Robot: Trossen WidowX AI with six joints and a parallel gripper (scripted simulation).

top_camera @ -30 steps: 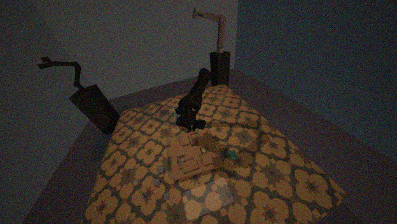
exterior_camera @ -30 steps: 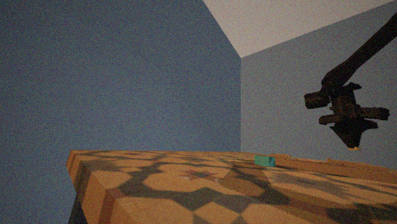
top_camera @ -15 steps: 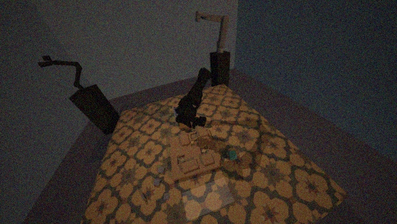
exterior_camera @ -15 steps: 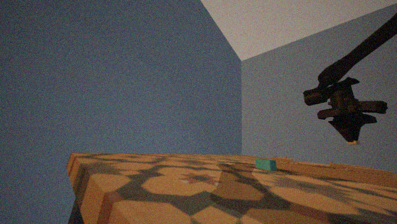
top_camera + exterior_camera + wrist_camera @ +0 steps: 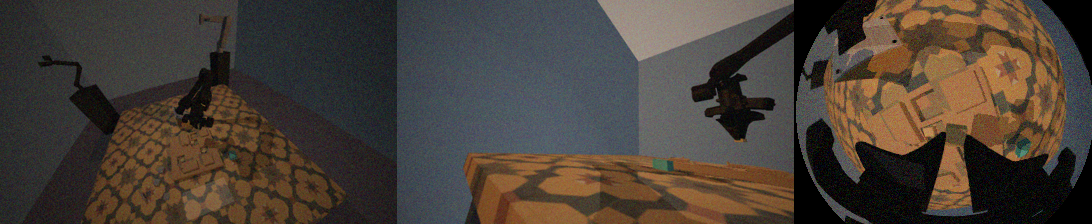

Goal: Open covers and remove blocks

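Right now the tan puzzle board is 6 cm ahead of my gripper tip, 6 cm to the right of it and 9 cm below it. The rest, counted from my gripper tip: teal block 21 cm ahead, 12 cm to the left, 10 cm below.
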